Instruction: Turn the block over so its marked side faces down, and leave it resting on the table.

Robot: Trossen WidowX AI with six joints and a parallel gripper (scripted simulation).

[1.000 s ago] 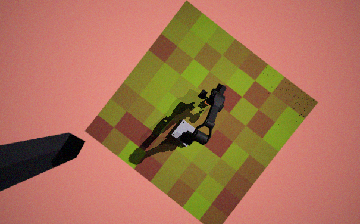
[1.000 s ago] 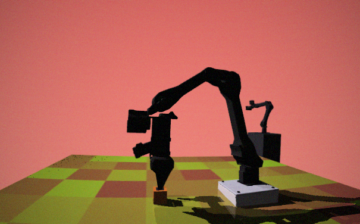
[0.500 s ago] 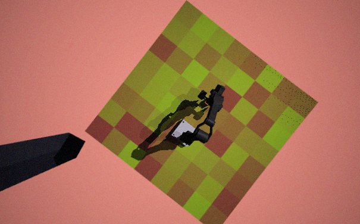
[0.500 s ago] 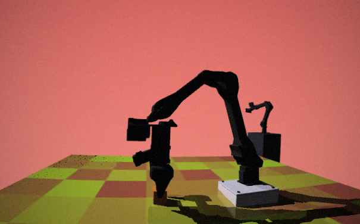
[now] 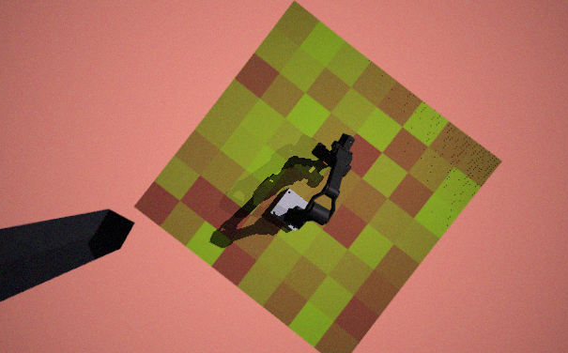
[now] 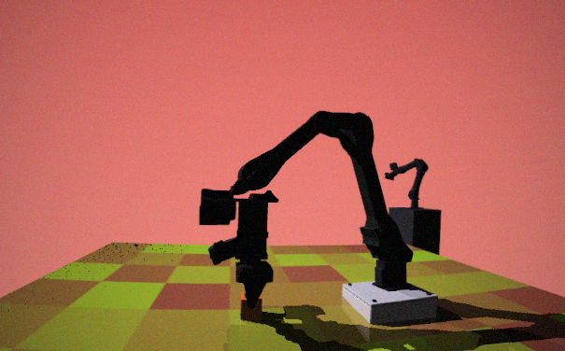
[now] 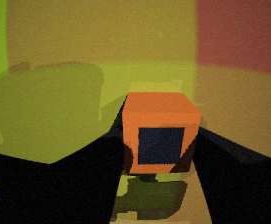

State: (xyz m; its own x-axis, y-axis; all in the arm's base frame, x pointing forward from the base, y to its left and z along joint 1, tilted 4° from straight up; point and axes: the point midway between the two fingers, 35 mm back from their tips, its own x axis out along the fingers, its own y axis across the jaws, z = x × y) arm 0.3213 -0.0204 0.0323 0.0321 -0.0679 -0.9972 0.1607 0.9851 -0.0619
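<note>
Now: the block 1 cm above my gripper tip.
</note>
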